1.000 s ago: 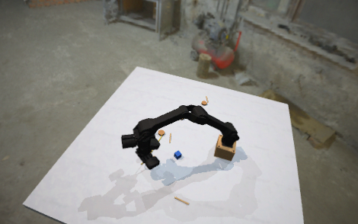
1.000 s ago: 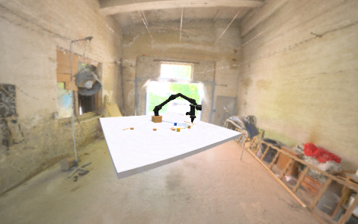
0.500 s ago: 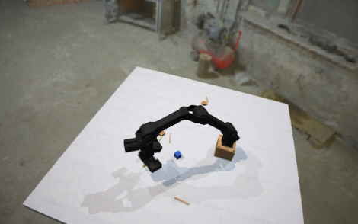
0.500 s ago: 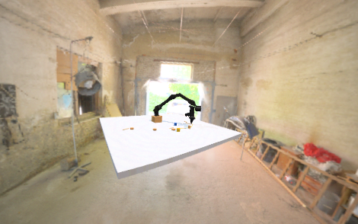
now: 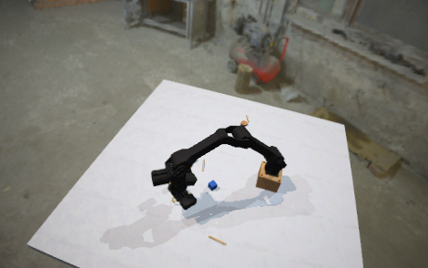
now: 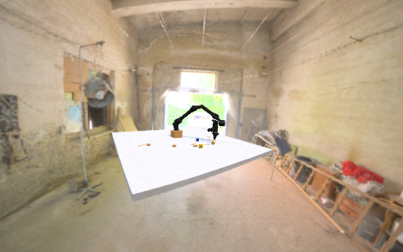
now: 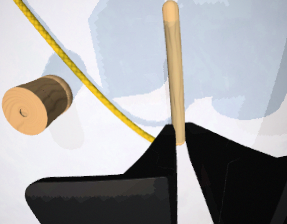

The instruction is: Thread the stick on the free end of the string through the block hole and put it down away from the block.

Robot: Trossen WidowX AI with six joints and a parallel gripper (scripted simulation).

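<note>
My gripper tip is now 130 mm to the left of the blue block, 130 mm past it and 10 mm above it. Round my gripper tip: loose stick (210 mm behind, 130 mm to the left, 30 mm below); then round wooden button (270 mm to the right, 20 mm below); then yellow cube (260 mm to the right, 60 mm ahead, 10 mm below).
</note>
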